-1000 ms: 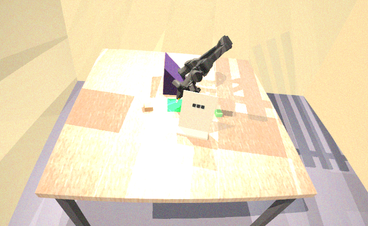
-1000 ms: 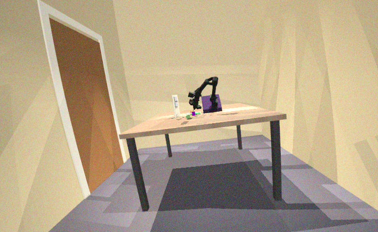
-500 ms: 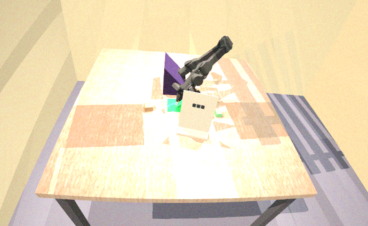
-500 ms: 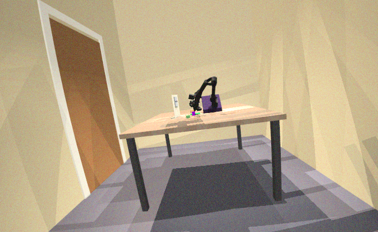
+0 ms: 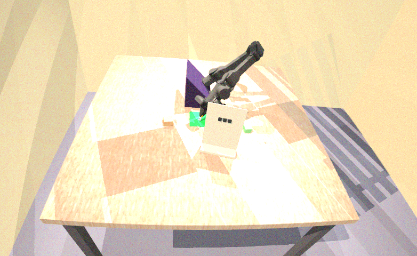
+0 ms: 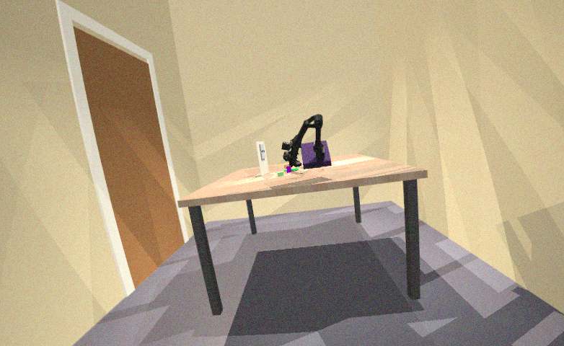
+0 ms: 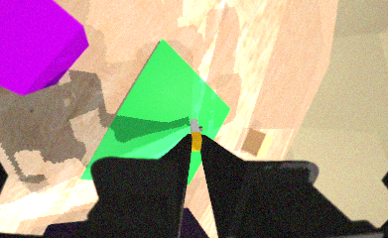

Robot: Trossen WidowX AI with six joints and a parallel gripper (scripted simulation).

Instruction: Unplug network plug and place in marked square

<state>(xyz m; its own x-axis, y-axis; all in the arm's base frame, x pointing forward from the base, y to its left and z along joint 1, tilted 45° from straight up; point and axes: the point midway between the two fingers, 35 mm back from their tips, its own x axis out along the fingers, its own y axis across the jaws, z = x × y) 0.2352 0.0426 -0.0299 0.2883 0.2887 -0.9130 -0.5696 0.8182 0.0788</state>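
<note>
My gripper tip is 1 cm short of the network plug. From my gripper tip the other things lie so: magenta block (12 cm to the left); green marked square (2 cm below); tan block (6 cm ahead, 17 cm to the right, 1 cm below).
</note>
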